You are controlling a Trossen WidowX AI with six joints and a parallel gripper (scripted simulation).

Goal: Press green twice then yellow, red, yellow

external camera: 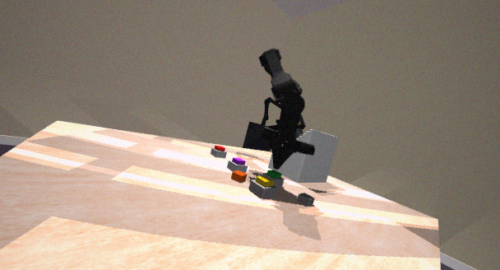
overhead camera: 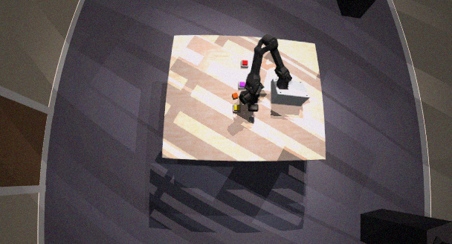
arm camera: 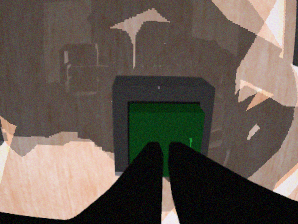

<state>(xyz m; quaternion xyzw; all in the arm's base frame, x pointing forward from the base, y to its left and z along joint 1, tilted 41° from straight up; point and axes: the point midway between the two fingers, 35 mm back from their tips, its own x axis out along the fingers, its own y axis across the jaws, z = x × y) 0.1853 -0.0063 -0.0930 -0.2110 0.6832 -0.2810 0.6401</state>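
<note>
My gripper tip is now 20 mm above the green button. Round my gripper tip: yellow button: 90 mm ahead, 40 mm to the left, 20 mm below; then orange block: 100 mm ahead, 50 mm to the right, 40 mm below; then grey block: 120 mm to the left, 40 mm below.
</note>
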